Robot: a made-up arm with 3 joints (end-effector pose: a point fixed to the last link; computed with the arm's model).
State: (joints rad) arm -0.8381 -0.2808 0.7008
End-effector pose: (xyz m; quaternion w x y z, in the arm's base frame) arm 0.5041 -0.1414 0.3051 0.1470 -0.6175 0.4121 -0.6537
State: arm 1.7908 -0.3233 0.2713
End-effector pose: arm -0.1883 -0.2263 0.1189 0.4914 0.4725 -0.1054 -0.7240
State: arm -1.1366 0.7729 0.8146
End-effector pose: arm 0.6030 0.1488 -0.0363 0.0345 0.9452 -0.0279 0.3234
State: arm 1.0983 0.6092 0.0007
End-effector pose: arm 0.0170 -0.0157 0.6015 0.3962 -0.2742 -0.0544 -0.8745
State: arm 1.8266 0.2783 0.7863
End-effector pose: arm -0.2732 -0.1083 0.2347 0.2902 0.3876 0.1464 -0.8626
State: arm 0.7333 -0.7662 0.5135
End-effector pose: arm 0.0080 -0.2955 0.2806 0.5551 0.2304 0.2581 -0.7564
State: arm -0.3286 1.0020 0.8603
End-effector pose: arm 0.6087 0.1676 0.2844 0.0402 0.7830 -0.0066 0.6207
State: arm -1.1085 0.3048 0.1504
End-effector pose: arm 0.6303 0.0404 0.0595 0.2586 -0.8888 0.2619 -0.2731
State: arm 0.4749 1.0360 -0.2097
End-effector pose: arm 0.4371 0.1282 0.5381 0.3510 -0.7263 -0.0199 -0.5907
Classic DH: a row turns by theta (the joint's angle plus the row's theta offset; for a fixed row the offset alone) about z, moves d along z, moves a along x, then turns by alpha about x. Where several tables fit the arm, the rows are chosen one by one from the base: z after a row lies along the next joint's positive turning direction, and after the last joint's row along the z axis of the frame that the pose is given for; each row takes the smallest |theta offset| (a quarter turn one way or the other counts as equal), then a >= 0, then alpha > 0; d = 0 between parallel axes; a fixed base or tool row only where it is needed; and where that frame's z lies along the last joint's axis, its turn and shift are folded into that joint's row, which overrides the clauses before.
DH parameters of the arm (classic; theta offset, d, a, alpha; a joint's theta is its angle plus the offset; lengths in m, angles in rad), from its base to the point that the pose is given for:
base (fixed): 0.1348 0.1295 0.1604 1.6554
joint 1: 1.511 -0.1389 0.0441 -2.435
joint 2: -1.5611 -0.274 0.0338 1.6739
joint 3: -1.0579 -0.3436 0.0633 2.0984
tool (fixed): -0.6015 0.0306 0 0

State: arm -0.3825 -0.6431 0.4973
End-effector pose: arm 0.3051 -0.2450 0.3792 0.3791 -0.3075 0.4396 -0.7540
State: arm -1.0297 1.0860 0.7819
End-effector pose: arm 0.5756 0.2063 -0.0781 0.0419 0.9601 0.0758 0.2658
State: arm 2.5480 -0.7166 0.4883
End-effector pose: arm 0.0530 -0.2473 -0.1282 0.4569 0.8012 -0.2132 -0.3222
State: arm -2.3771 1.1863 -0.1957
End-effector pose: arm -0.0694 0.1493 -0.3042 0.0083 -0.6969 0.1513 0.7010
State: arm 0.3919 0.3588 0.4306
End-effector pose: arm 0.2648 -0.0468 0.5887 0.3189 -0.4023 0.1507 -0.8448
